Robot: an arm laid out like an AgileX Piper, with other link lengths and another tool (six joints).
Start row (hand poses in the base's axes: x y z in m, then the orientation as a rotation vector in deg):
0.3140 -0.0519 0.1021 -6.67 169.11 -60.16
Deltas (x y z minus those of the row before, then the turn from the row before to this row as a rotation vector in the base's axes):
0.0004 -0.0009 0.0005 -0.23 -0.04 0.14
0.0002 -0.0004 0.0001 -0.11 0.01 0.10
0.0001 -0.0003 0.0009 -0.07 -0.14 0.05
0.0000 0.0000 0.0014 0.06 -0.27 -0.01
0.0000 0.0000 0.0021 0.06 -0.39 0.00
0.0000 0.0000 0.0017 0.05 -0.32 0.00
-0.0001 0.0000 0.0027 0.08 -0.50 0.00
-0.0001 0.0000 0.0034 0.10 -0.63 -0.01
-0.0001 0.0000 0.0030 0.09 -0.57 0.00
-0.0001 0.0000 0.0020 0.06 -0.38 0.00
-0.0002 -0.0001 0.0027 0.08 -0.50 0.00
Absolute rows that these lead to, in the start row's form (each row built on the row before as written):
0.3144 -0.0528 0.1026 -6.85 168.91 -60.48
0.3146 -0.0532 0.1027 -7.00 168.83 -60.63
0.3147 -0.0535 0.1036 -6.99 168.65 -60.69
0.3147 -0.0535 0.1050 -6.82 168.44 -60.53
0.3147 -0.0535 0.1071 -6.60 168.12 -60.34
0.3147 -0.0535 0.1088 -6.42 167.86 -60.18
0.3146 -0.0535 0.1115 -6.14 167.46 -59.93
0.3145 -0.0535 0.1149 -5.77 166.95 -59.62
0.3144 -0.0535 0.1179 -5.45 166.49 -59.34
0.3143 -0.0535 0.1199 -5.24 166.18 -59.16
0.3141 -0.0536 0.1226 -4.97 165.77 -58.92

